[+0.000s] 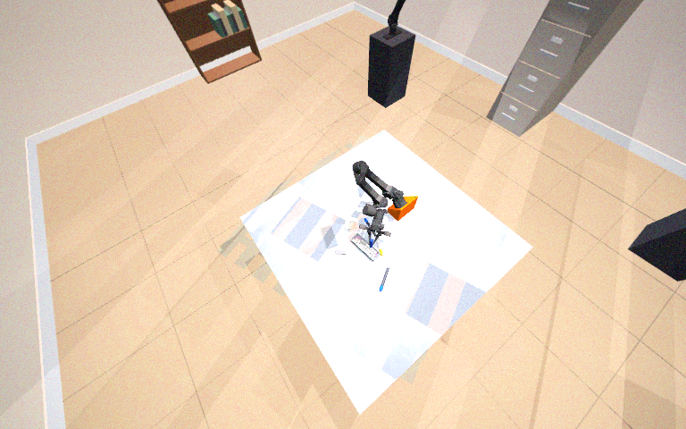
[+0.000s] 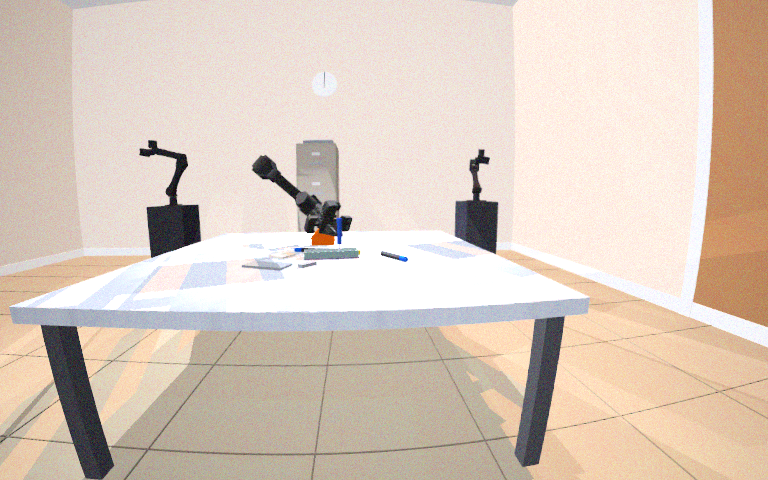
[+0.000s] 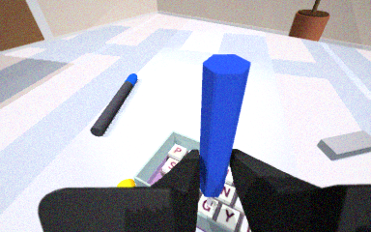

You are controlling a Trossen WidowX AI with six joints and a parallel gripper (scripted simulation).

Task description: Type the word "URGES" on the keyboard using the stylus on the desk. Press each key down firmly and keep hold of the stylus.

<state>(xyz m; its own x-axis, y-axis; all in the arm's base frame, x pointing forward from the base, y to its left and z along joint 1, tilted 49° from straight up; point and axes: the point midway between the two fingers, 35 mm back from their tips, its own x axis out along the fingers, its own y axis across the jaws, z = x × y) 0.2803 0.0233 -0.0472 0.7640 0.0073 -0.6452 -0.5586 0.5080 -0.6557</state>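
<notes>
Right now the blue stylus is 20 mm below my gripper tip. Round my gripper tip: yellow pen: 70 mm below, 50 mm behind, 30 mm to the left; grey block: 150 mm ahead, 100 mm to the right, 70 mm below.
</notes>
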